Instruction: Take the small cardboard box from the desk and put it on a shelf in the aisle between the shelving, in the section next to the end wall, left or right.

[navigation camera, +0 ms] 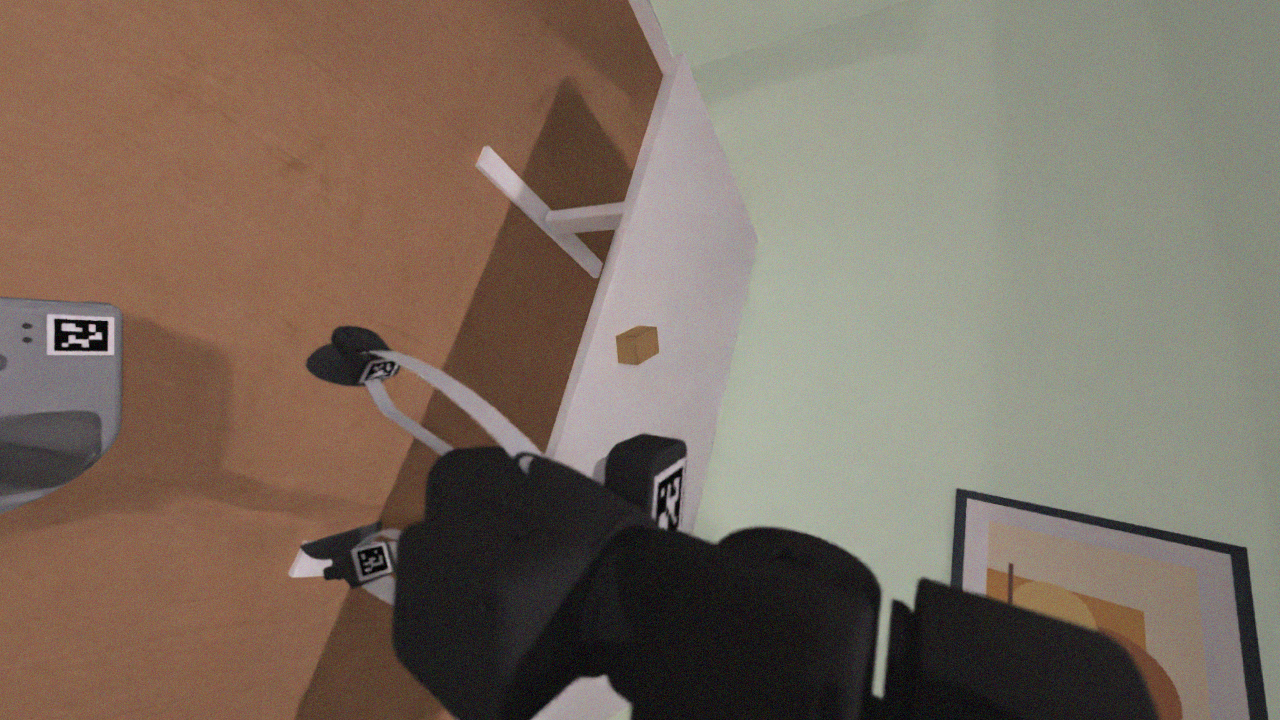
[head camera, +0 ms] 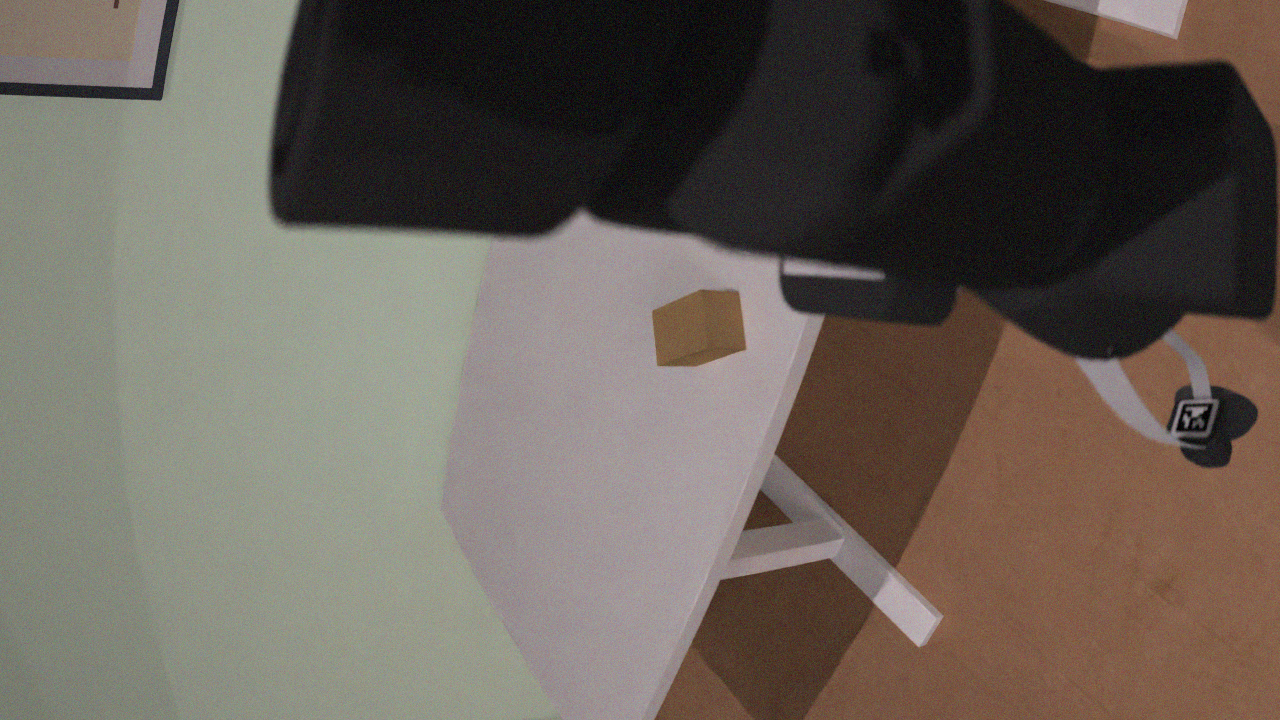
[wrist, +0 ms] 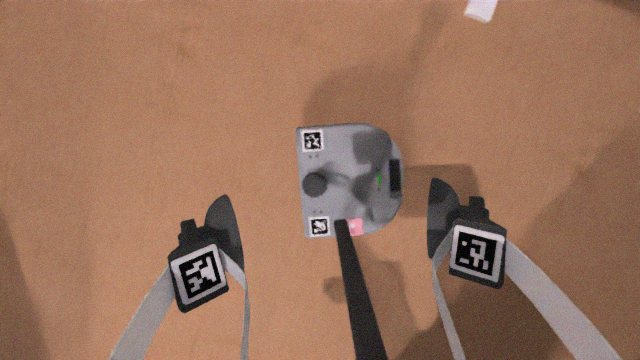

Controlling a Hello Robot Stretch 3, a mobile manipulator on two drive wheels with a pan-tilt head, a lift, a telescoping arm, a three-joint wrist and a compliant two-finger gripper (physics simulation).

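Where they show: gripper, between the fingertips: [navigation camera: 334, 445] [wrist: 330, 213]; robot's base, origin of its link: [wrist: 315, 175].
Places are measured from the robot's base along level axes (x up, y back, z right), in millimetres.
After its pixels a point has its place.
Note:
The small cardboard box [head camera: 699, 328] {x 770, y -40, z 763 mm} [navigation camera: 637, 344] {x 770, y -44, z 757 mm} rests on the white desk [head camera: 572, 447] {x 721, y -226, z 1100 mm} [navigation camera: 684, 205] {x 721, y -409, z 1015 mm}, nearer its front edge than the wall in the head view. My gripper [navigation camera: 349, 456] {x 944, y 22, z 138 mm} [wrist: 330, 213] {x 944, y 22, z 138 mm} is open, with its two fingers wide apart and nothing between them. It hangs over the floor off the desk's front side, apart from the box, and its camera looks down on my own base. In the head view one fingertip shows at the right; the arm and wrist hide the other and part of the desk. The shelving does not show in these views.
My grey base [navigation camera: 58, 385] {x 160, y 77, z 110 mm} [wrist: 345, 170] {x 160, y 91, z 36 mm} stands on the brown floor. White desk legs [head camera: 859, 555] [navigation camera: 523, 192] reach out beneath the desk's front edge; a white foot end [wrist: 481, 9] {x 26, y 555, z 486 mm} shows in the wrist view. A green wall with a framed picture [head camera: 80, 90] {x 1527, y 277, z 1371 mm} [navigation camera: 1100, 516] {x 1637, y 270, z 1399 mm} stands behind the desk.

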